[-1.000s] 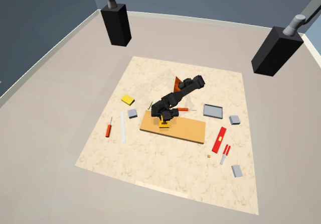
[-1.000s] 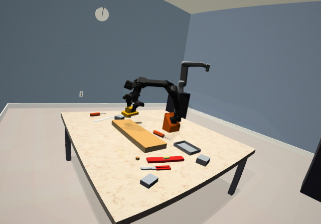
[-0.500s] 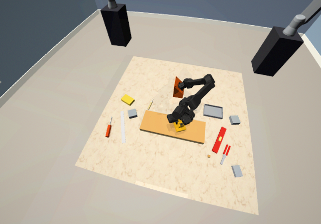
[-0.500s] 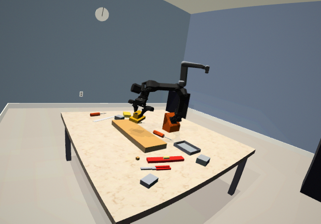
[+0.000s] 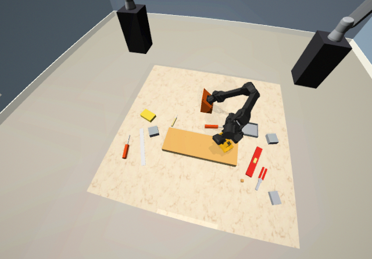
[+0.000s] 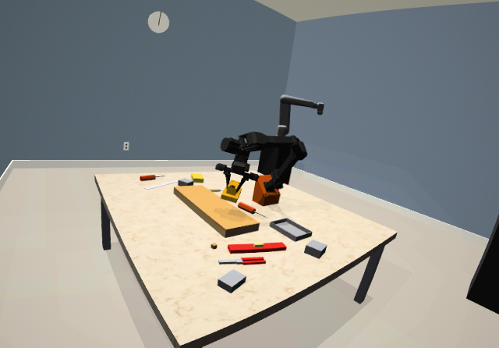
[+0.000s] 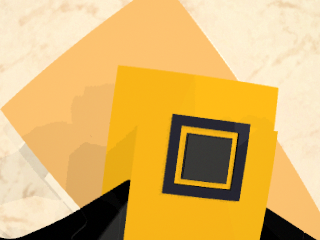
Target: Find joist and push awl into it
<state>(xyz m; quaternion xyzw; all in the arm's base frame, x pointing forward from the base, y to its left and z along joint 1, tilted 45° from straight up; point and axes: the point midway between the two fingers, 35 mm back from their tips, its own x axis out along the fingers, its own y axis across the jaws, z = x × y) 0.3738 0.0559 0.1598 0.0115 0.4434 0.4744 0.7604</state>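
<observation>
My gripper tip is now 3 cm below the square light, 2 cm to the right of it and 1 cm short of it. The rest, counted from my gripper tip: yellow stud finder: 2 cm above, 1 cm to the left; red level: 24 cm to the left, 14 cm below, 2 cm ahead; small brown cube: 17 cm ahead, 16 cm to the left, 15 cm below.
</observation>
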